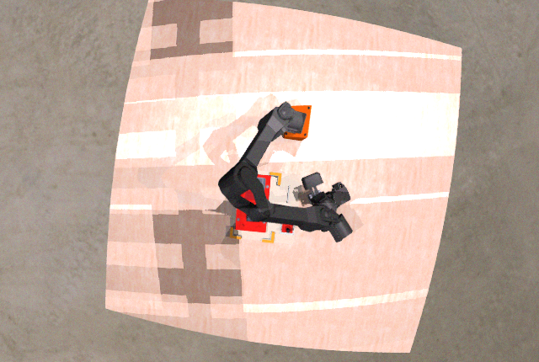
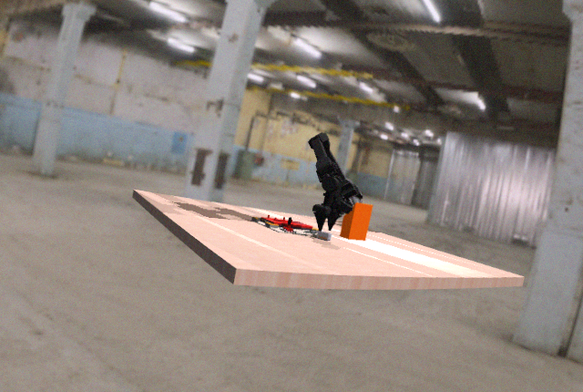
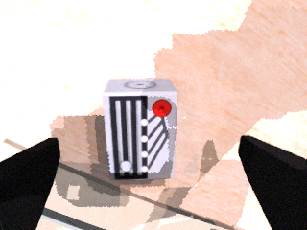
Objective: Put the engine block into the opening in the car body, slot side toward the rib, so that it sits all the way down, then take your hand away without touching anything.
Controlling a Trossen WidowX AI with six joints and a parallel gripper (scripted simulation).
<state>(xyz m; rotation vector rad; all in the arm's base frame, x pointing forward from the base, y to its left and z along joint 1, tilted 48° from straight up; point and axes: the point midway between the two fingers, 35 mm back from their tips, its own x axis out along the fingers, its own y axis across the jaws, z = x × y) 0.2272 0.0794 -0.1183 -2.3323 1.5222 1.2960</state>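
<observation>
My gripper tip is now 1 cm past the grey engine block, 1 cm to the left of it and 2 cm above it.
</observation>
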